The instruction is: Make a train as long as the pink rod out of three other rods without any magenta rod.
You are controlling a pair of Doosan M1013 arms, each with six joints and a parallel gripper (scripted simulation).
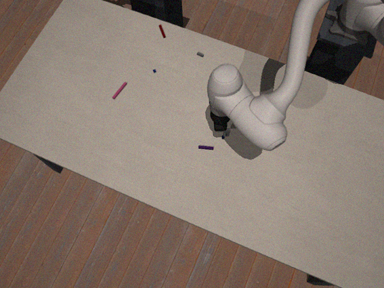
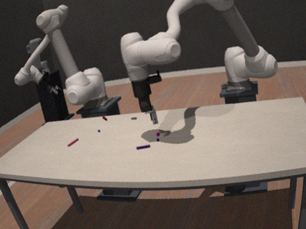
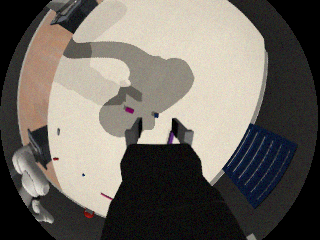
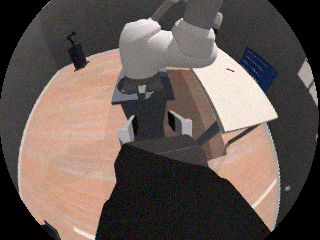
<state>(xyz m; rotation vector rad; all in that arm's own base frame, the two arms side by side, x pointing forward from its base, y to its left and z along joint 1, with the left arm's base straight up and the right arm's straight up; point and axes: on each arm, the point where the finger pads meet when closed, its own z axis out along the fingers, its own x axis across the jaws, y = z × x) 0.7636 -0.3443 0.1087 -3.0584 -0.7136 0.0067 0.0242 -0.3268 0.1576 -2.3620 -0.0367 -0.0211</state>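
Now: the purple rod 100 mm below my left hand, 70 mm ahead of it and 50 mm to the right of it. Round my left hand: magenta rod 100 mm below, 60 mm behind, 20 mm to the right; grey rod 330 mm behind, 230 mm to the right, 100 mm below; pink rod 490 mm to the right, 100 mm below, 40 mm behind.
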